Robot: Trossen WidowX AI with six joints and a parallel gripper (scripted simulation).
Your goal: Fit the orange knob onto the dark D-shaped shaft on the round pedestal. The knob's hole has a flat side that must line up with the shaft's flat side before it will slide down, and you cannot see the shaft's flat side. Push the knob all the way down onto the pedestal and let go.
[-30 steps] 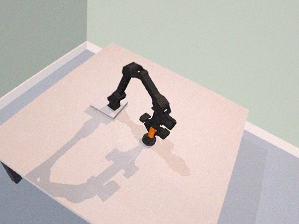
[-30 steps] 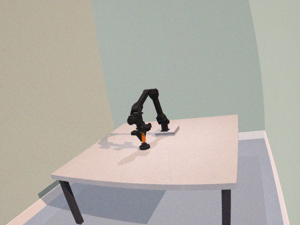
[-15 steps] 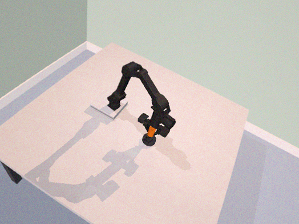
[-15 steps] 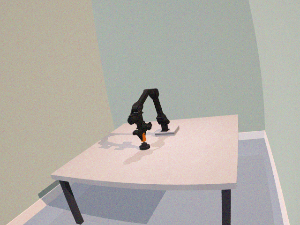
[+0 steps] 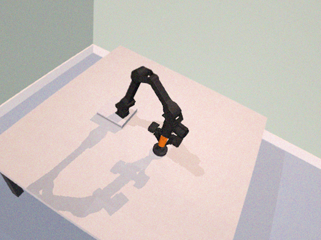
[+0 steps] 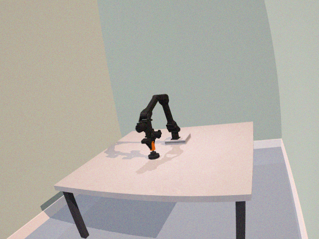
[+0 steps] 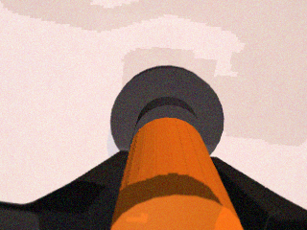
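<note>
My gripper tip is now 2 cm below the orange knob. Round my gripper tip: round pedestal 4 cm below.
</note>
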